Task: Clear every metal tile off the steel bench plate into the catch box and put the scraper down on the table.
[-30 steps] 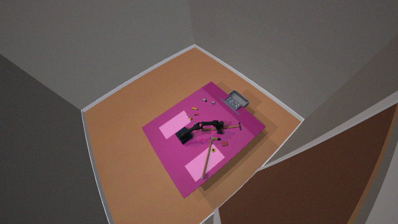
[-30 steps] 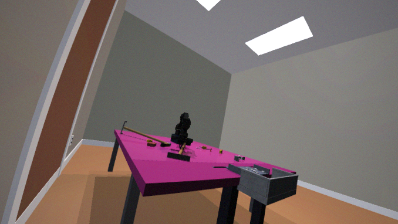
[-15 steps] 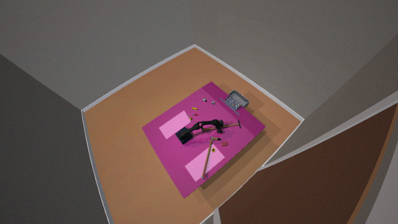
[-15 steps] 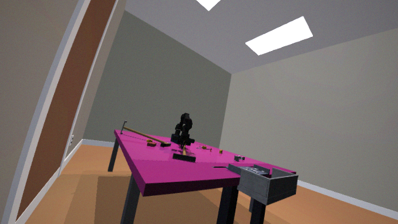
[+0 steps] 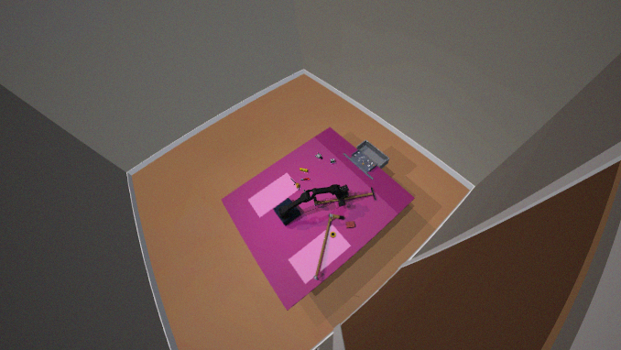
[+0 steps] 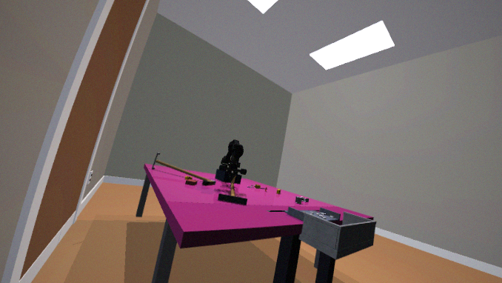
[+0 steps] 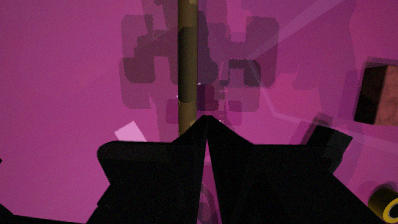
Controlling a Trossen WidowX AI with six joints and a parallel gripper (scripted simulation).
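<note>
Now: the long scraper 30 mm ahead of my gripper tip, 10 mm to the left of it and 10 mm above it. The rest, counted from my gripper tip: red-brown block 110 mm behind, 220 mm to the right, 40 mm below; then long wooden-handled tool 390 mm behind, 220 mm to the right, 10 mm below; then yellow ring 290 mm behind, 180 mm to the right, 50 mm below.
</note>
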